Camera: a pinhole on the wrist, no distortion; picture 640 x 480 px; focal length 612.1 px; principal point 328.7 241.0 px. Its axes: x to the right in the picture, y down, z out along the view. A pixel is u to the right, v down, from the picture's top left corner.
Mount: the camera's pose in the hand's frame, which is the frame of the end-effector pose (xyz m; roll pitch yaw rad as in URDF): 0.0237 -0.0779 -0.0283 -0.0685 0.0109 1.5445
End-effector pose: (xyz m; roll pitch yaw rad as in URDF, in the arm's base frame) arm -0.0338 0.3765 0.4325 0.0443 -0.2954 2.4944
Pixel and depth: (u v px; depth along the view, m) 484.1 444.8 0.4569
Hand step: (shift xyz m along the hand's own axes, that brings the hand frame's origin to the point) -0.1561 0.0477 0.4158
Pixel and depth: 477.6 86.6 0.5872
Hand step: 0.1352 0.0685 0.5661
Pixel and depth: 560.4 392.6 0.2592
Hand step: -0.0554 0.0251 0.2248
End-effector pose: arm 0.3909 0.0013 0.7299 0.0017 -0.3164 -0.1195
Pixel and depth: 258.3 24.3 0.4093
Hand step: 0.1391 -0.1235 0.3904
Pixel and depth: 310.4 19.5 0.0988
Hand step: 0.0525 -0.0805 0.0727
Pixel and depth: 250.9 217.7 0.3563
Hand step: 0.0118 -0.1190 0.3286
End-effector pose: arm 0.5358 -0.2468 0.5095 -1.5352 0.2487 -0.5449
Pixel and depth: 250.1 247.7 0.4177
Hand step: -0.0107 -0.1261 0.3887
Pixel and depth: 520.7 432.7 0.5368
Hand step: -0.1761 0.1015 0.4939
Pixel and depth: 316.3 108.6 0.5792
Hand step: 0.1089 -0.0855 0.5582
